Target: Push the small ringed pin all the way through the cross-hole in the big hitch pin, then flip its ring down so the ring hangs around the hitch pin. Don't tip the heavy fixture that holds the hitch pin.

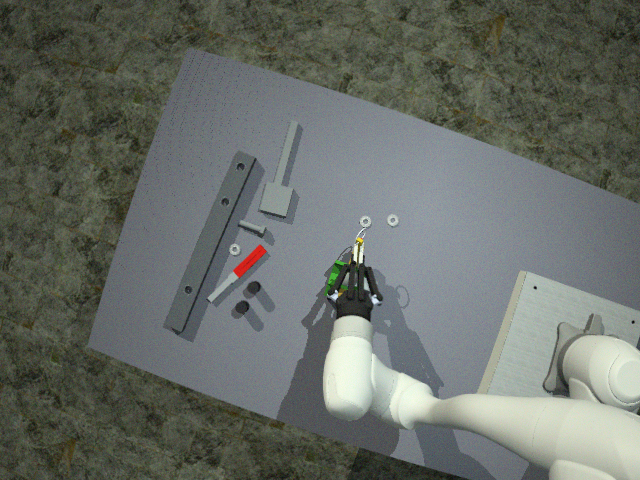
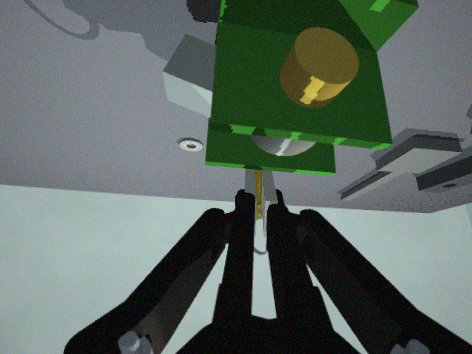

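Pixels of known places: gripper, between the fingertips: (image 1: 358,246) (image 2: 257,180); arm's base, origin of its link: (image 1: 581,362).
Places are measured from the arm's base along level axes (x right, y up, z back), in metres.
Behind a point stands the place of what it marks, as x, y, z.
The small ringed pin (image 1: 359,241) {0.157, 0.026, -0.651} (image 2: 258,200) {0.148, 0.012, -0.650} is yellow, with a thin pale ring (image 1: 363,231) {0.183, 0.053, -0.652} (image 2: 260,251) {0.176, 0.055, -0.657} beyond its outer end. My gripper (image 1: 358,254) {0.147, -0.006, -0.649} (image 2: 257,180) {0.147, -0.006, -0.649} is shut on this pin, its pale fingertips close under the fixture's lower plate. The green fixture (image 1: 337,269) {0.077, -0.051, -0.684} (image 2: 260,90) {0.033, -0.009, -0.631} stands with a grey ball (image 2: 284,146) {0.060, 0.006, -0.649} between its plates. The big hitch pin (image 2: 320,65) {0.014, -0.008, -0.652} shows as a thick brass cylinder on the fixture. The cross-hole and the small pin's inner end are hidden, so I cannot tell how deep the pin sits.
Two washers (image 1: 365,221) {0.211, -0.081, -0.638} (image 1: 392,220) {0.230, -0.081, -0.578} lie beyond the fingertips. To the left lie a long drilled bar (image 1: 209,240) {0.064, -0.059, -1.025}, a square-headed paddle (image 1: 277,198) {0.215, -0.068, -0.880}, a bolt (image 1: 251,226) {0.127, -0.067, -0.927}, a red-handled tool (image 1: 249,261) {0.035, -0.074, -0.910}, another washer (image 1: 235,249) {0.060, -0.081, -0.950} and two black pegs (image 1: 253,287) {-0.022, -0.045, -0.879} (image 1: 241,306) {-0.078, -0.044, -0.897}.
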